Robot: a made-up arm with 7 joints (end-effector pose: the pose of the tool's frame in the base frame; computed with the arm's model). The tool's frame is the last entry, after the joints. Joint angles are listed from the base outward.
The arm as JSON. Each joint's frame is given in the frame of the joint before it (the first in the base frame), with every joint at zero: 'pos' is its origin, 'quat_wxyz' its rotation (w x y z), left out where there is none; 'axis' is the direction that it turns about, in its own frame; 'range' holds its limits. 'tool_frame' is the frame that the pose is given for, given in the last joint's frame.
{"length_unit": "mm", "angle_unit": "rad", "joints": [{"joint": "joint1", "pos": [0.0, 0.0, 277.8], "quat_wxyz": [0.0, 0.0, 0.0, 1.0], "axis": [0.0, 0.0, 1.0], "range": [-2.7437, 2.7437]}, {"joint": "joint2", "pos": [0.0, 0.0, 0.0], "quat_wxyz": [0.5, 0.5, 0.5, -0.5], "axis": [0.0, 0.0, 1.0], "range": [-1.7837, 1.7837]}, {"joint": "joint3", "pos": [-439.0, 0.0, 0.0], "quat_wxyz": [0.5, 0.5, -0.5, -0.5], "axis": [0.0, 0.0, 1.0], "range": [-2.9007, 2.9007]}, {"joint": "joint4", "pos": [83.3, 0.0, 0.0], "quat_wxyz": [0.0, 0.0, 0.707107, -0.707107], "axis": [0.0, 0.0, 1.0], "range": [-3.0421, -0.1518]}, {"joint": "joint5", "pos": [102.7, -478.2, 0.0], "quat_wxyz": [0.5, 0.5, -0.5, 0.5], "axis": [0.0, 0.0, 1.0], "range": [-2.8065, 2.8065]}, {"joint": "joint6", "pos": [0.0, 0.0, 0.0], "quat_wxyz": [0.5, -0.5, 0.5, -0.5], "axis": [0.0, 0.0, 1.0], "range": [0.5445, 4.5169]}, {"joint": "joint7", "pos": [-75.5, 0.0, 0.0], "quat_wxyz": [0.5, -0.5, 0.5, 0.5], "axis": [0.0, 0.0, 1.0], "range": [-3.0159, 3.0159]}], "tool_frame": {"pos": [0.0, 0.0, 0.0], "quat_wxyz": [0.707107, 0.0, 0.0, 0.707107]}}
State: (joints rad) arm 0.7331 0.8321 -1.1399 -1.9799 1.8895 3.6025 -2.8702
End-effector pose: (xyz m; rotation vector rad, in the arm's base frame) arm 0.6017 -0.1345 0.3861 1.7042 0.7351 -0.1456
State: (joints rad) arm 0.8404 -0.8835 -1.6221 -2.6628 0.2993 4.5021 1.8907
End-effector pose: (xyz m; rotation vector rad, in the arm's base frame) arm 0.1988 -0.3377 0.3446 0.7427 1.6330 -1.0661
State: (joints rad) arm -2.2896 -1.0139 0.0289 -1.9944 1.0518 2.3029 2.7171
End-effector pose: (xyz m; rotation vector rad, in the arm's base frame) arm -0.0489 -0.0167 0.9849 1.3173 0.9083 -0.9525
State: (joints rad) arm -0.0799 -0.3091 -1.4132 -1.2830 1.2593 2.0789 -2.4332
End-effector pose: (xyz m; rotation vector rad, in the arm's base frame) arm -0.2061 -0.5565 0.9641 1.4491 0.4784 1.2241
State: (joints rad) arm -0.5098 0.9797 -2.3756 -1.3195 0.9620 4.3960 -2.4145
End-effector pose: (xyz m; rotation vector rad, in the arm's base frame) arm 0.1645 -0.4320 0.9207 -0.5416 -0.0069 -1.5905
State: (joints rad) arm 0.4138 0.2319 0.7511 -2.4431 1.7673 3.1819 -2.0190
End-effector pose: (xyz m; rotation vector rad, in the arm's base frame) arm 0.2664 0.3980 0.3177 -2.1492 -1.7212 -0.5862
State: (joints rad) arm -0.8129 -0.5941 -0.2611 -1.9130 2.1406 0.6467 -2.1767
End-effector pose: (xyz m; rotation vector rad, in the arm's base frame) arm 0.1184 -0.2874 0.9452 -0.1996 -1.8558 -2.2697
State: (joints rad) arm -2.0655 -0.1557 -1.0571 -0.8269 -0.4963 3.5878 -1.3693
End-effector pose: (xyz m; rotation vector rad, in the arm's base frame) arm -0.2361 0.0812 1.1551 0.3629 -0.1733 -1.7187
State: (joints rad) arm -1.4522 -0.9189 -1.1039 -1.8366 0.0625 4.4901 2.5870
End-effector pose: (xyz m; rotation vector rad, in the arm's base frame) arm -0.4741 0.1637 0.7295 0.7089 -0.9802 -2.6473
